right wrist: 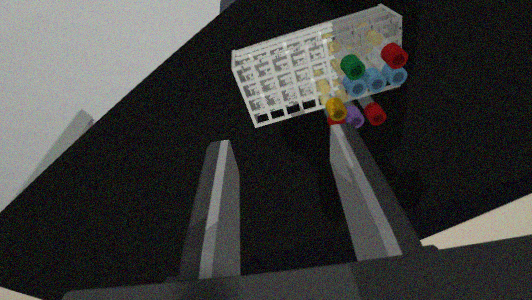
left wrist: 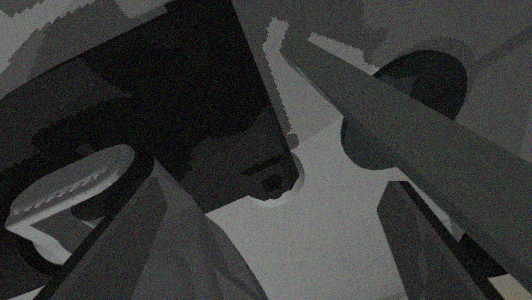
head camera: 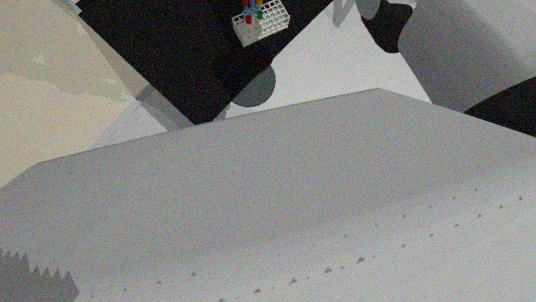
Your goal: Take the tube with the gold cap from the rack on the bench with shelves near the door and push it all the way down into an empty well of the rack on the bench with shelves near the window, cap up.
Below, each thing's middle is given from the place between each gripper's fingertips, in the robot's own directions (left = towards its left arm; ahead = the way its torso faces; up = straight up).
Scene:
The white tube rack (right wrist: 274, 74) is 250 mm below my right hand, 80 mm to the left of it and 80 mm ahead of it.
Right now my left hand is 47 cm short of the white tube rack, 37 cm to the left of it and 25 cm below it.

